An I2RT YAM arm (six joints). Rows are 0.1 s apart.
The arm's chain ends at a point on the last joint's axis. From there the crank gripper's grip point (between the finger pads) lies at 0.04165 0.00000 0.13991 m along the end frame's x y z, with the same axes.
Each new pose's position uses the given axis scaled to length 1; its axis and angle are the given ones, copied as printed.
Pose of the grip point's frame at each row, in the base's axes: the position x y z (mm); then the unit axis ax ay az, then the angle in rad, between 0 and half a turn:
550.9 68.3 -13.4 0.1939 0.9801 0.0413 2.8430
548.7 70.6 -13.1 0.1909 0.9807 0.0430 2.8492
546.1 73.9 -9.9 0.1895 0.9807 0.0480 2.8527
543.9 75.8 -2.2 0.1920 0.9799 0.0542 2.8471
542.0 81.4 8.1 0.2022 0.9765 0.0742 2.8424
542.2 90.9 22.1 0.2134 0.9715 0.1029 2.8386
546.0 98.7 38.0 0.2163 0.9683 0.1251 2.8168
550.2 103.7 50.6 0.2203 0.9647 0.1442 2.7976
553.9 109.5 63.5 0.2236 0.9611 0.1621 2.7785
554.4 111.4 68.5 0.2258 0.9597 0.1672 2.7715
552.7 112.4 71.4 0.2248 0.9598 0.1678 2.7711
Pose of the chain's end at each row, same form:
545.1 49.2 131.2 0.1939 0.9801 0.0413 2.8430
543.8 51.0 131.5 0.1909 0.9807 0.0430 2.8492
541.5 52.8 134.5 0.1895 0.9807 0.0480 2.8527
538.1 53.1 141.9 0.1920 0.9799 0.0542 2.8471
534.1 52.9 151.1 0.2022 0.9765 0.0742 2.8424
531.7 54.3 163.0 0.2134 0.9715 0.1029 2.8386
531.1 56.7 177.0 0.2163 0.9683 0.1251 2.8168
531.3 57.1 187.6 0.2203 0.9647 0.1442 2.7976
531.2 58.7 198.5 0.2236 0.9611 0.1621 2.7785
530.4 59.5 202.8 0.2258 0.9597 0.1672 2.7715
528.6 60.4 205.6 0.2248 0.9598 0.1678 2.7711

